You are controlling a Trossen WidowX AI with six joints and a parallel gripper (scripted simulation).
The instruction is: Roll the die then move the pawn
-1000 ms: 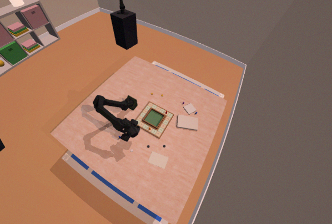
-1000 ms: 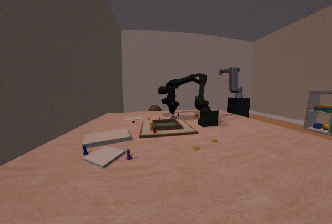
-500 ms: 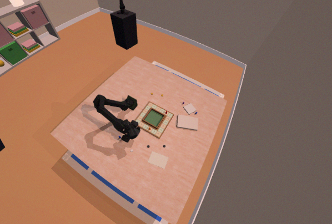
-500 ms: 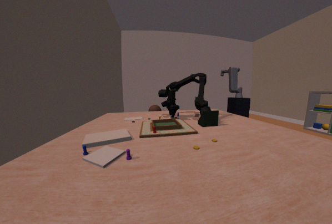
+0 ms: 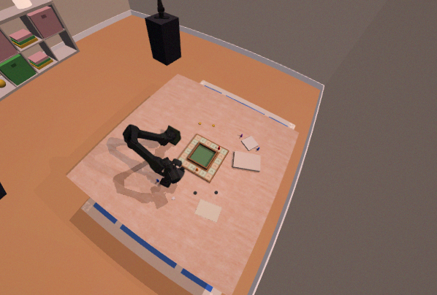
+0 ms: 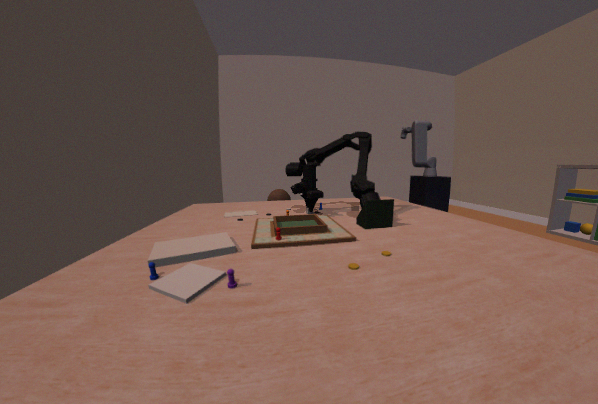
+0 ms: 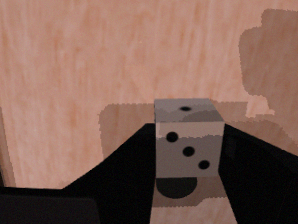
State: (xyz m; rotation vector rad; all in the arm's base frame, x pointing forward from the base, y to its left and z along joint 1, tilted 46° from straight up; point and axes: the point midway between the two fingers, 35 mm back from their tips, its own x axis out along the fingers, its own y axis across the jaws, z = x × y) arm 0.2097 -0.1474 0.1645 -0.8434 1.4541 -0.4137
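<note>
The red pawn lies 11 cm ahead of my gripper tip, 37 cm to the left of it and 2 cm above it. From my gripper tip the other things lie so: orange pawn (9 cm ahead, 14 cm to the left, 2 cm above); then white die (right at my gripper tip); then white piece (10 cm ahead, 10 cm to the right, 1 cm below).
</note>
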